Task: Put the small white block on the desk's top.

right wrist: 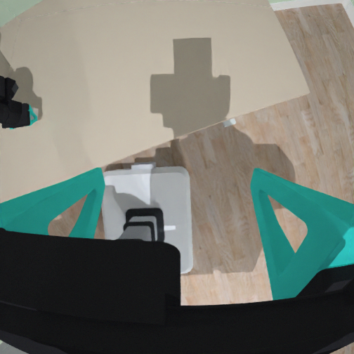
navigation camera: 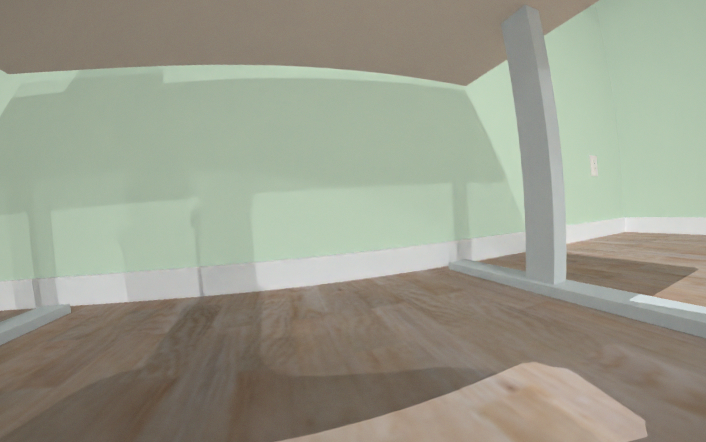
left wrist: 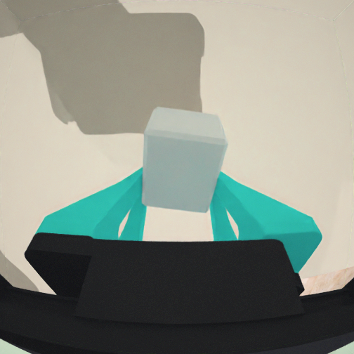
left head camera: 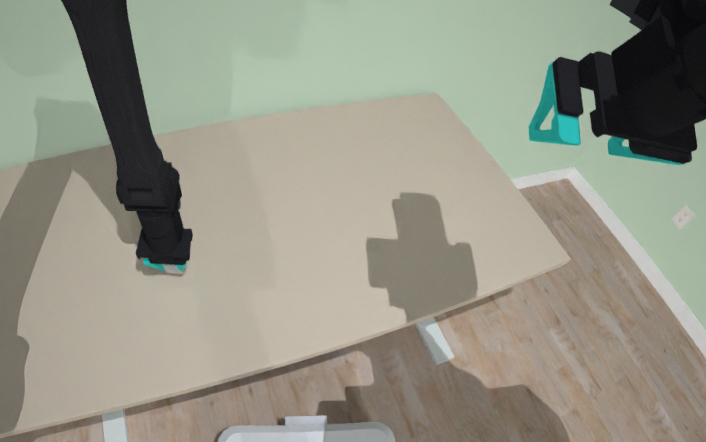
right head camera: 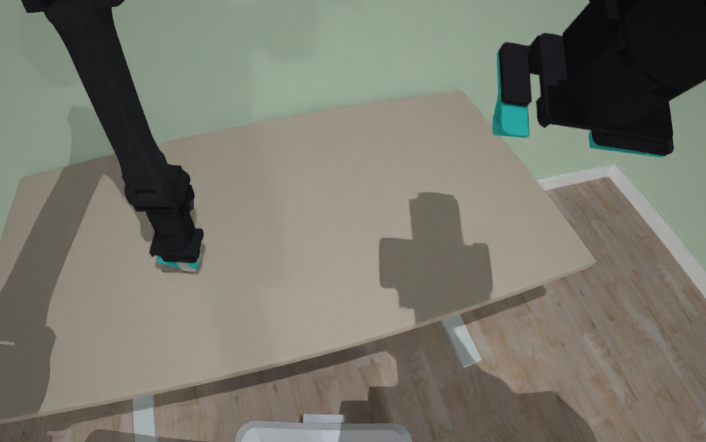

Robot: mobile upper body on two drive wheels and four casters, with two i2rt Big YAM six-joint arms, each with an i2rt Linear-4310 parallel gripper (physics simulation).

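Places are measured from the left arm's base along level axes (x left, y back, z up), in metres.
Pixels of known places: left gripper, between the fingertips: point(left head camera: 173, 268) point(right head camera: 188, 266); right gripper, between the fingertips: point(left head camera: 571, 141) point(right head camera: 544, 134).
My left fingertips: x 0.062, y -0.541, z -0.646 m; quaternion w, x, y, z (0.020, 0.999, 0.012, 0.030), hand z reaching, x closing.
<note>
Behind a point stands the place of what it marks.
The small white block point(left head camera: 172, 269) {y -0.533, x 0.061, z -0.638 m} point(right head camera: 187, 266) {y -0.532, x 0.057, z -0.633 m} point(left wrist: 183, 172) is between the teal fingertips of my left gripper point(left head camera: 165, 266) {y -0.541, x 0.062, z -0.646 m} point(right head camera: 178, 263) {y -0.541, x 0.062, z -0.646 m} point(left wrist: 177, 175), which is shut on it. The gripper and block are low over the left part of the beige desk top point(left head camera: 323, 208) {y -0.749, x -0.265, z -0.690 m} point(right head camera: 333, 208) {y -0.749, x -0.252, z -0.690 m} point(left wrist: 280, 100) point(right wrist: 110, 60). Whether the block touches the desk is hard to tell. My right gripper point(right wrist: 177, 176) is open and empty; in the head views it is at the upper right, in front of the wall.
Under the desk, grey legs point(left head camera: 435, 341) point(right head camera: 461, 341) point(navigation camera: 539, 156) {y -0.891, x -0.657, z -1.089 m} stand on the wood floor point(left head camera: 599, 312) {y -0.737, x -1.648, z -1.410 m} point(navigation camera: 338, 333) {y -0.798, x -0.178, z -1.410 m}. The robot's pale base point(left head camera: 354, 432) {y -0.290, x -0.363, z -1.150 m} point(right head camera: 364, 431) {y -0.294, x -0.345, z -1.150 m} point(right wrist: 175, 200) is at the desk's near edge. A green wall point(left head camera: 338, 52) {y -1.231, x -0.312, z -0.515 m} point(navigation camera: 338, 218) {y -1.189, x -0.167, z -1.206 m} is behind the desk.
</note>
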